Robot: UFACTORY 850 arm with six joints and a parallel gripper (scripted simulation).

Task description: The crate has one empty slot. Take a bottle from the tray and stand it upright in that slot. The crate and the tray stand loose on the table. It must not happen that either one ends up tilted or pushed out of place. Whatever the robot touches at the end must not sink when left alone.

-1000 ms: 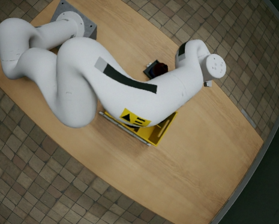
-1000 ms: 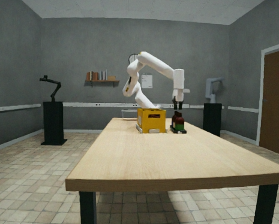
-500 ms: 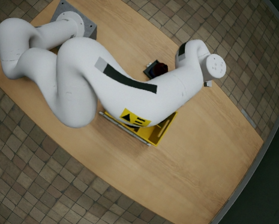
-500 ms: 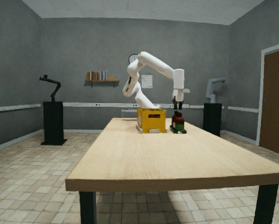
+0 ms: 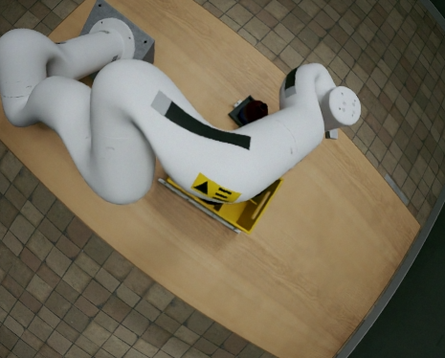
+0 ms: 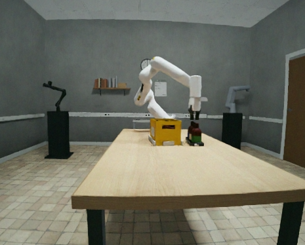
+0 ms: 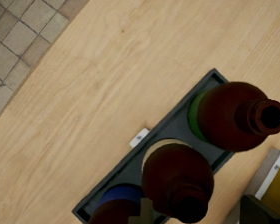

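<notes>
Now: hand 11 cm above the bottle. Round my hand: yellow crate 6 cm behind, 22 cm to the right, 11 cm below; dark tray 18 cm below.
</notes>
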